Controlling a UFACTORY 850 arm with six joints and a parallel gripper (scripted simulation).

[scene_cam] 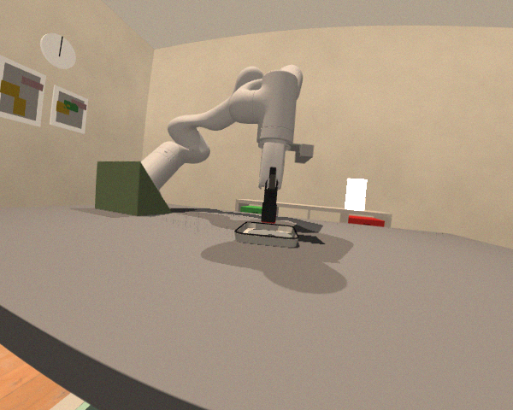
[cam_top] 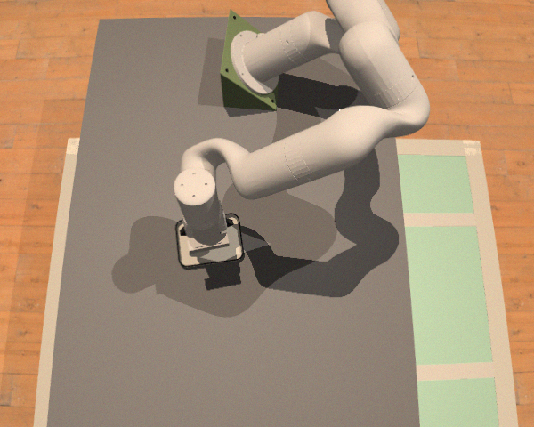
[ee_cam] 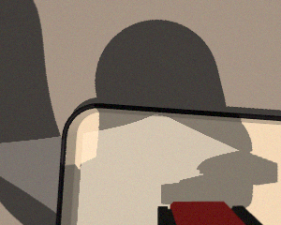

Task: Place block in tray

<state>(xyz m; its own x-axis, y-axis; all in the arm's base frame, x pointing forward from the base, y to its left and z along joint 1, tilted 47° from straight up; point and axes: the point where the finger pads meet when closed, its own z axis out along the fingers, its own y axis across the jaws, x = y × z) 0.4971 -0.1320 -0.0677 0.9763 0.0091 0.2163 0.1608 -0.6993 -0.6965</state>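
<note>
My hand is 4 cm above the white tray. From my hand the other things lie so: red block 1 cm below.
</note>
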